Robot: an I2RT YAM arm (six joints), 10 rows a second.
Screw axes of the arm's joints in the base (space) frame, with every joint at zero. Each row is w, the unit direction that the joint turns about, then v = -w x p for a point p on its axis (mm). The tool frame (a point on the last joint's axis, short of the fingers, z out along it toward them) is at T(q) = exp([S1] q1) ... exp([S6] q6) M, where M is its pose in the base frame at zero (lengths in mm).
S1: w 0 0 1 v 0 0 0
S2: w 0 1 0 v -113.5 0 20
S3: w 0 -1 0 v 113.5 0 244
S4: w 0 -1 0 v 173.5 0 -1
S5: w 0 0 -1 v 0 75 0
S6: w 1 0 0 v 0 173.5 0
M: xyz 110.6 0 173.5 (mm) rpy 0 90 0 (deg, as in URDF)
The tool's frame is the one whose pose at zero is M.
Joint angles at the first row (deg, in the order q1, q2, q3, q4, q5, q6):
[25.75, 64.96, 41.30, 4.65, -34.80, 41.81]
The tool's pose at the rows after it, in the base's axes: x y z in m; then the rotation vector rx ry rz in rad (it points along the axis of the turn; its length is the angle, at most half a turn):
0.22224, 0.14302, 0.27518, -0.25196, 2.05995, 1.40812
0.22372, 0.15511, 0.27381, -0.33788, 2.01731, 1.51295
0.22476, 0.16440, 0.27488, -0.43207, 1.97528, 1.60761
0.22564, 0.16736, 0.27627, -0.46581, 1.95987, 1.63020
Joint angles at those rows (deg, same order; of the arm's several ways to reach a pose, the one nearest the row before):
[28.08, 67.47, 41.87, 8.29, -37.32, 42.04]
[29.76, 69.92, 41.62, 14.34, -41.52, 43.75]
[30.89, 71.99, 41.92, 19.05, -46.18, 44.93]
[31.20, 72.69, 42.36, 20.14, -47.55, 44.91]

